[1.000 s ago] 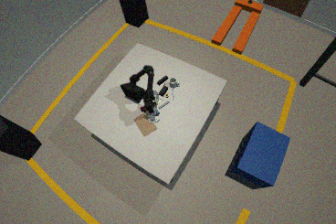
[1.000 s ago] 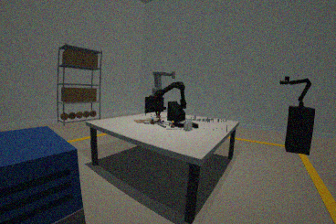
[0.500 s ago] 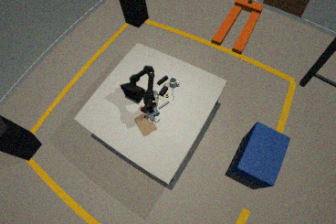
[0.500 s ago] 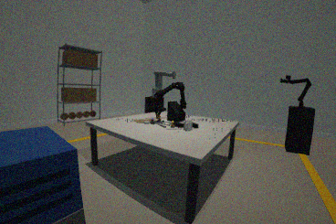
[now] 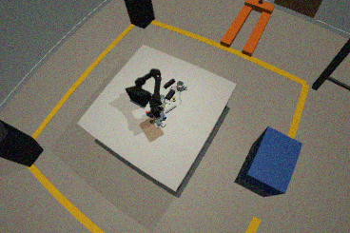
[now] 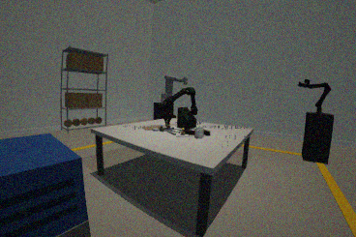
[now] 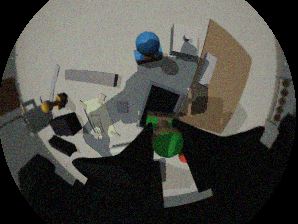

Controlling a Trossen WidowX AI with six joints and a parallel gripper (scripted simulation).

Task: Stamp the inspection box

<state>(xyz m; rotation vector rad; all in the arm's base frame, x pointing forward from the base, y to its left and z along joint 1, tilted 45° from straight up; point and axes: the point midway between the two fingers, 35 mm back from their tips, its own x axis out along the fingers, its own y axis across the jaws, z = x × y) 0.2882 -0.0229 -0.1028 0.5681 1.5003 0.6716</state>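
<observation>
Right now my gripper tip is 60 mm above the dark ink pad. Also, from my gripper tip: blue stamp (90 mm ahead, 10 mm to the left, 40 mm below); green stamp (right at my gripper tip); light cylinder (80 mm behind, 50 mm to the left, 50 mm below).
</observation>
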